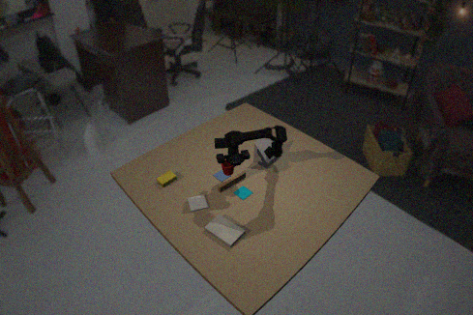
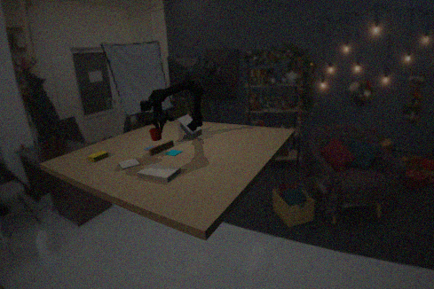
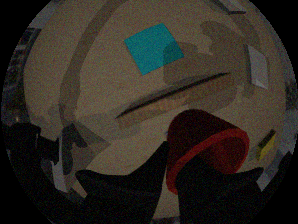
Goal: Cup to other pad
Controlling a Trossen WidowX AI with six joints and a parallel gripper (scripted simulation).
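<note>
My gripper tip is now 11 cm to the right of the cyan pad, 11 cm above it and 5 cm short of it. Also, from my gripper tip: white card 28 cm ahead, 10 cm below, 5 cm to the right; wooden bar 9 cm below, 3 cm ahead, 2 cm to the left; red cup 2 cm to the right, 2 cm ahead.
</note>
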